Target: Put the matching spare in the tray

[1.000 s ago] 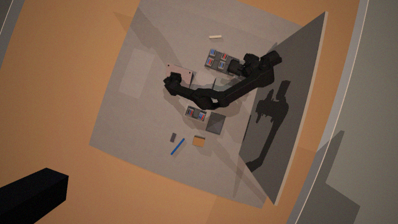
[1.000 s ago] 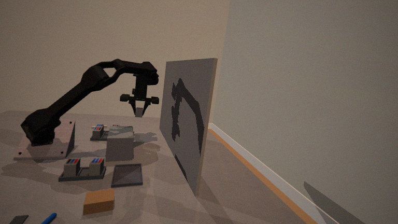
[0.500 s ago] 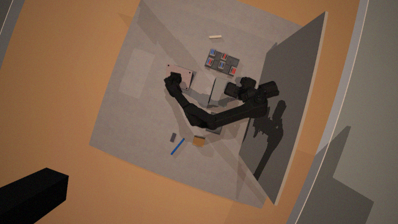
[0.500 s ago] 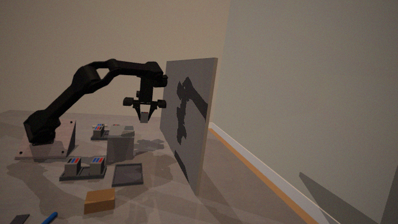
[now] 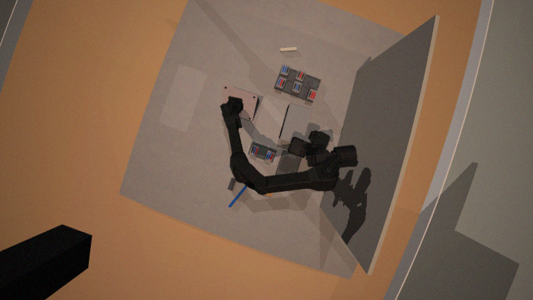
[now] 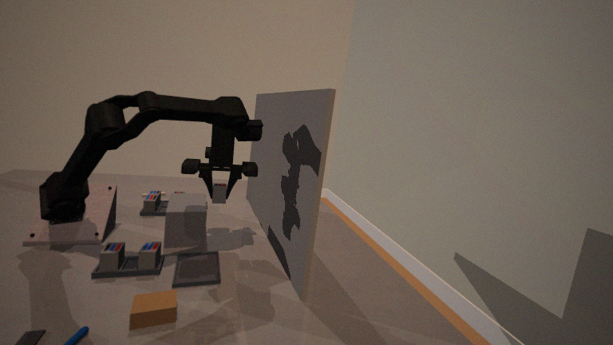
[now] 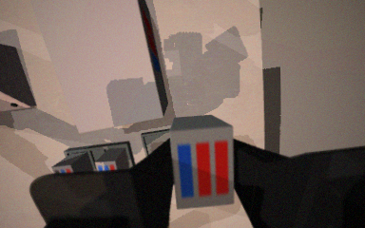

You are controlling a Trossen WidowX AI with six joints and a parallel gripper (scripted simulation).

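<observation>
Now: the shallow grey tray 14 cm below my gripper tip, 10 cm to the right of it and 5 cm behind it. Round my gripper tip: blue pen (30 cm to the right, 26 cm behind, 14 cm below); then tall black panel (17 cm ahead, 9 cm to the left, 8 cm above).
</observation>
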